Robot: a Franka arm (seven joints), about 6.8 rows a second.
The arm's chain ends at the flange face. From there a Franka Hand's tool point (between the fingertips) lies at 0.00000 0.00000 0.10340 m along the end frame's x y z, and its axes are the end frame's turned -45 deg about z.
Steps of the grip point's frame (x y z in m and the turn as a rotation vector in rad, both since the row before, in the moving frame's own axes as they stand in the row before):
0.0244 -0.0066 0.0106 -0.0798 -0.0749 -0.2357
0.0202 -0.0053 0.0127 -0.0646 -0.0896 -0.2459
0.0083 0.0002 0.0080 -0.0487 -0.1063 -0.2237
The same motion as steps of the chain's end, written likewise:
0.0109 -0.0331 0.0112 -0.1094 0.0035 -0.2357
0.0110 -0.0294 0.0133 -0.1090 -0.0177 -0.2459
0.0089 -0.0174 0.0087 -0.1096 -0.0407 -0.2237

